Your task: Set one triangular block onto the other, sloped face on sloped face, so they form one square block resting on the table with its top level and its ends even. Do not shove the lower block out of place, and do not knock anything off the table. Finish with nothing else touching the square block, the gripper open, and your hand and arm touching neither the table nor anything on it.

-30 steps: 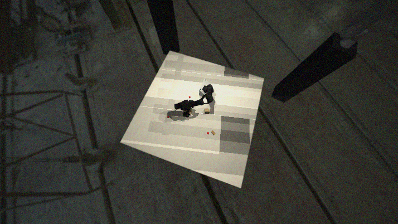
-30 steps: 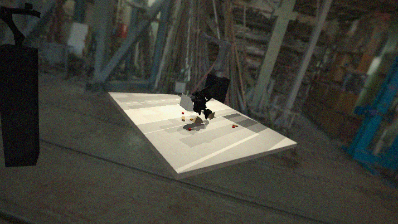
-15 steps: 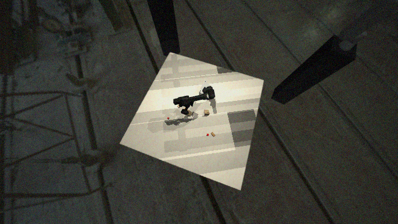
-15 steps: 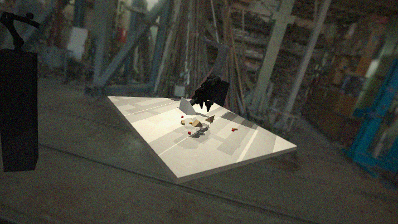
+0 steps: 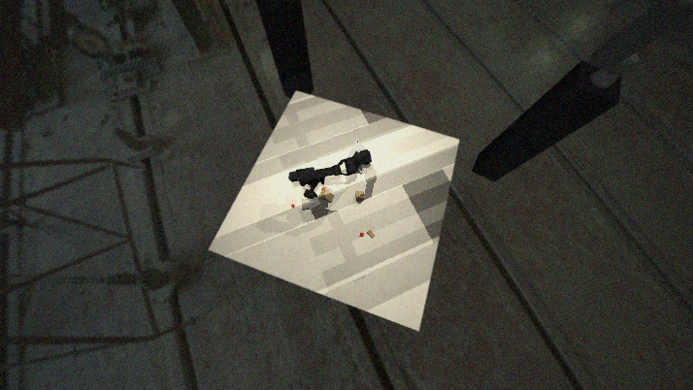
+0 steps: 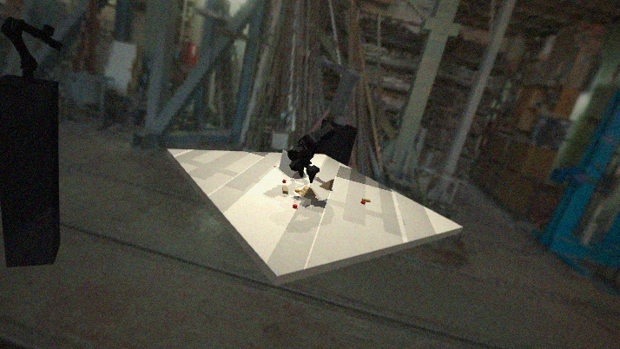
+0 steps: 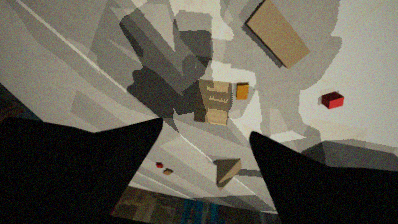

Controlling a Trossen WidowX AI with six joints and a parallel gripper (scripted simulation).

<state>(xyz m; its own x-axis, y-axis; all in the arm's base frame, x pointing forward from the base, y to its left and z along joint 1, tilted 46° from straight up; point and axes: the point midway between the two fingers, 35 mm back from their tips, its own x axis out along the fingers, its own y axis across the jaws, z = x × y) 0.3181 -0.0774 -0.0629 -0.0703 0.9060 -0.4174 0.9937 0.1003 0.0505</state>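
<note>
My gripper tip is now 10 mm past the brown wooden triangular block, 30 mm to the right of it and 70 mm above it. The rest, counted from my gripper tip: small yellow block 50 mm behind, 10 mm to the right, 80 mm below; then tan block 50 mm behind, 90 mm to the right, 80 mm below.
</note>
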